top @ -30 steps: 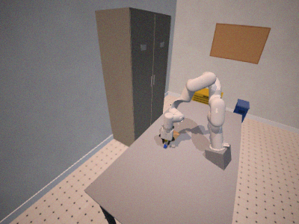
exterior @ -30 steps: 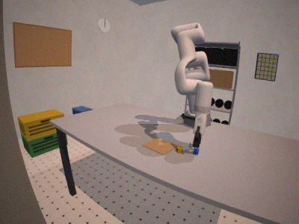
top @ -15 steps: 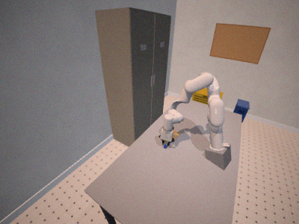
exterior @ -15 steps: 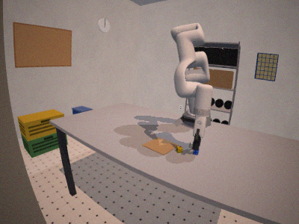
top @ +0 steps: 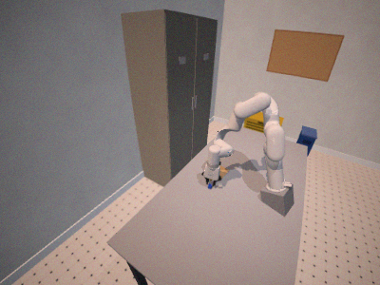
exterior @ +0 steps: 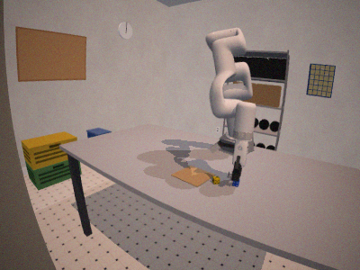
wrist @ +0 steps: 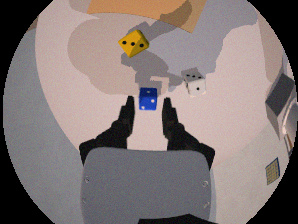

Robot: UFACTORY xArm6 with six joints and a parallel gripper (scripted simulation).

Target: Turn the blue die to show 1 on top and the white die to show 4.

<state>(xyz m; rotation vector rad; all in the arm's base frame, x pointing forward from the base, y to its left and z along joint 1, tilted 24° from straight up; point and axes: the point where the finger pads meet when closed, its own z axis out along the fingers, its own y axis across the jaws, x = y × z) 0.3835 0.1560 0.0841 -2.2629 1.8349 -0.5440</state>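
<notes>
Now: the blue die 4 cm below my hand. From my hand the other things lie so: yellow die (7 cm to the right, 4 cm below, 3 cm ahead); then tan mat (18 cm to the right, 5 cm below, 4 cm ahead); then white die (6 cm behind, 4 cm to the right, 4 cm below).
</notes>
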